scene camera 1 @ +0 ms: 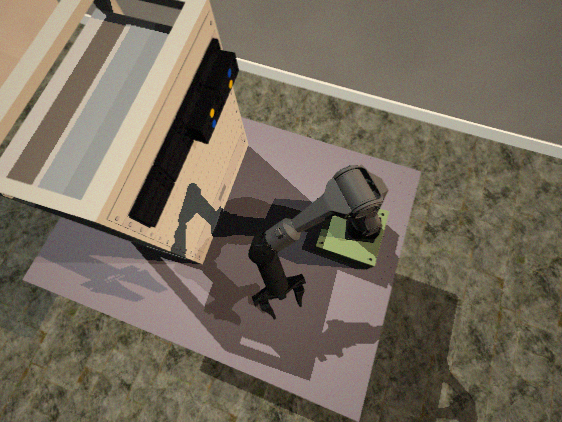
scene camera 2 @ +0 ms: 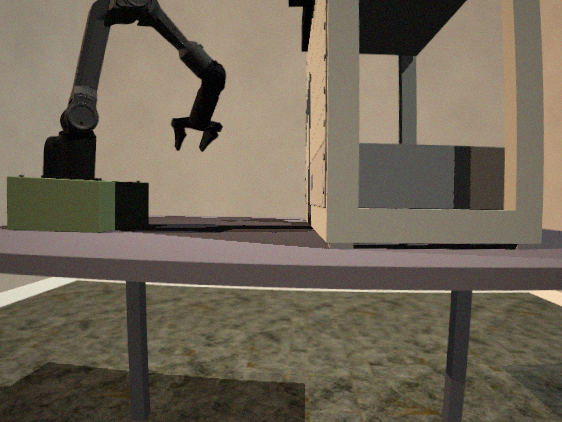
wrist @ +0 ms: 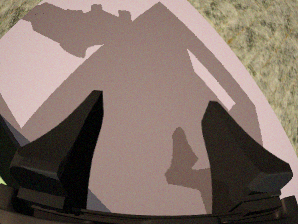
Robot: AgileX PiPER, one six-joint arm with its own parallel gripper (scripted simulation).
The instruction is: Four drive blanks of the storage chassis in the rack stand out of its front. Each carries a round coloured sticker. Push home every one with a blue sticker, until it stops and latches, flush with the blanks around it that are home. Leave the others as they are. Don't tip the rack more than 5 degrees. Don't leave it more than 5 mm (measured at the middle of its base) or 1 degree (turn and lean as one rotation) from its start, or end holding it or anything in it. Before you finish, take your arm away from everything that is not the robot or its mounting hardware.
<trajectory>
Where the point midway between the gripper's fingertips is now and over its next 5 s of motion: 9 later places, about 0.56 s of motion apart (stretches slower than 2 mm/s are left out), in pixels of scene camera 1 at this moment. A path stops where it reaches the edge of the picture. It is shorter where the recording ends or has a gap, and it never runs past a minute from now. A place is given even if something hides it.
My gripper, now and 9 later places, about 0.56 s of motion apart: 287,310; 285,305; 278,291; 271,267; 267,240; 266,217; 268,203; 269,199; 268,197; 264,178
</trajectory>
